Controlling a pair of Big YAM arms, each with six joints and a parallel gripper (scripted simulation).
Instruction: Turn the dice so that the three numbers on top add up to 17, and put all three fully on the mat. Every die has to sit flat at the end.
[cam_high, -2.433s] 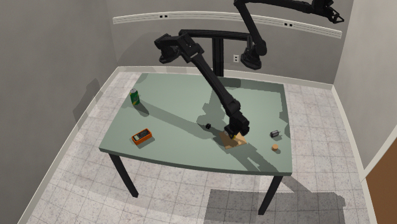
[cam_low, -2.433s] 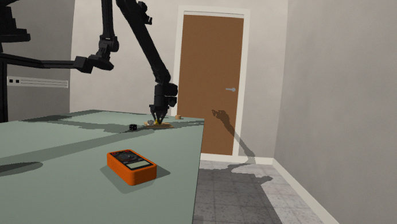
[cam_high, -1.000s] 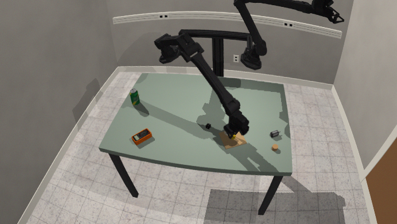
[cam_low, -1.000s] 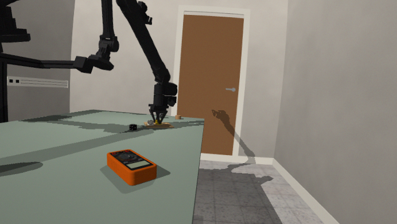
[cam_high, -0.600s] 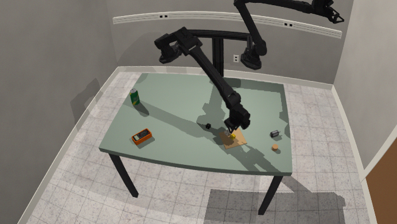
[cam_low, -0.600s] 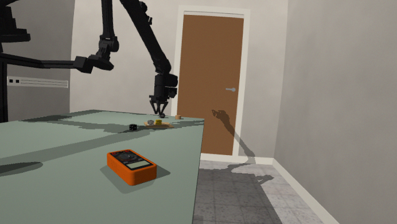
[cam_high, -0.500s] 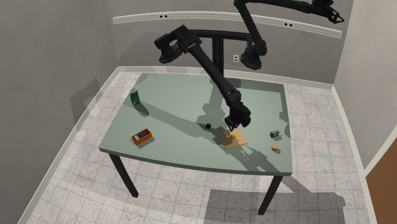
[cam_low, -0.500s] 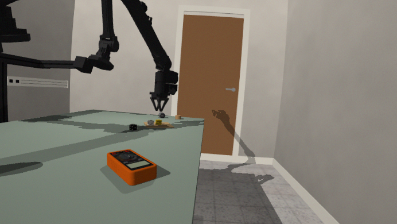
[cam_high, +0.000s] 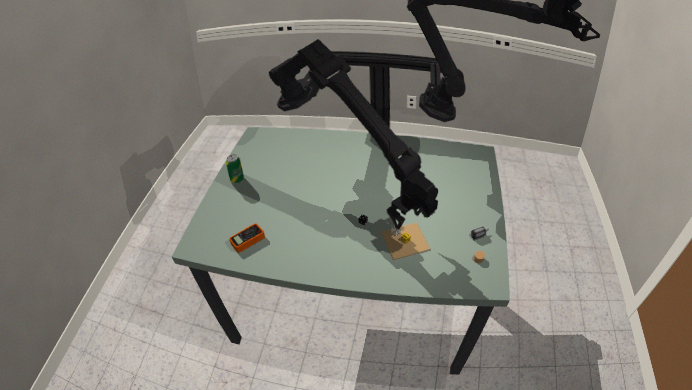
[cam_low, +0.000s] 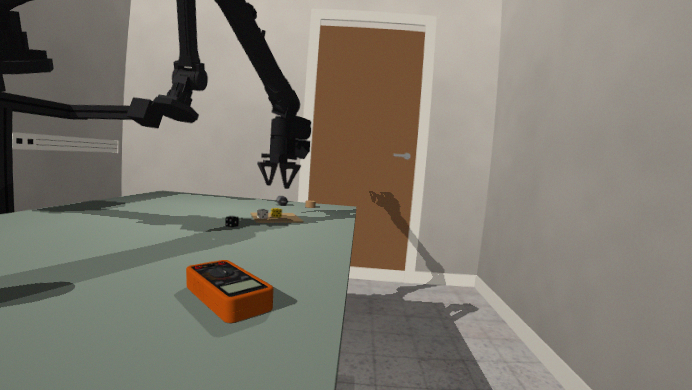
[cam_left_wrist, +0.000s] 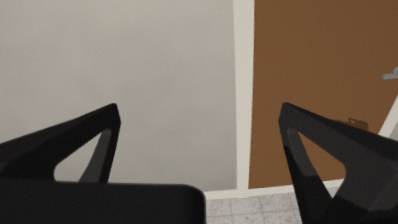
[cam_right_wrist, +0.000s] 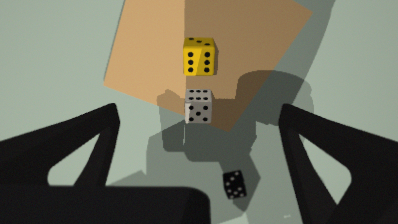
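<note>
Now: the black die 16 cm to the right of my right hand, 9 cm below it and 7 cm behind it. From my right hand the other things lie so: yellow die (9 cm below); tan mat (10 cm below); white die (9 cm below, 4 cm to the right, 3 cm behind).
</note>
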